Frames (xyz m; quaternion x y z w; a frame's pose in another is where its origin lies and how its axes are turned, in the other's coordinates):
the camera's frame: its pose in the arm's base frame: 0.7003 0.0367 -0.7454 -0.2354 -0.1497 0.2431 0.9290
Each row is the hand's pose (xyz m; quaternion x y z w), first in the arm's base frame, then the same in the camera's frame.
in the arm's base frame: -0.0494 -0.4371 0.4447 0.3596 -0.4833 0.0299 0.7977
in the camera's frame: -0.6801 -0.6866 1.1264 0.4088 -0.4240 -0.3337 0.7360
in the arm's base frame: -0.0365 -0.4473 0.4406 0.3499 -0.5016 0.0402 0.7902
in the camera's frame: -0.6753 -0.6973 1.1142 0.3951 -0.4422 -0.3252 0.7366
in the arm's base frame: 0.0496 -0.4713 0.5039 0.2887 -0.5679 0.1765 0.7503
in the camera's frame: -0.6054 -0.7810 1.1251 0.3332 -0.5270 -0.1953 0.7570
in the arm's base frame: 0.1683 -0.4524 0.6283 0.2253 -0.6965 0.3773 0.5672
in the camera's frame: -0.4758 -0.8751 1.1904 0.2300 -0.7058 0.0149 0.6699
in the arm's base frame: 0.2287 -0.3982 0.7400 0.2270 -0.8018 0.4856 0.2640
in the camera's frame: -0.3787 -0.9133 1.2808 0.1508 -0.8749 0.1642 0.4299
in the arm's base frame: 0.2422 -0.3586 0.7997 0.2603 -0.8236 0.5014 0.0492
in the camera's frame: -0.3369 -0.9184 1.3403 0.1283 -0.9391 0.2210 0.2296
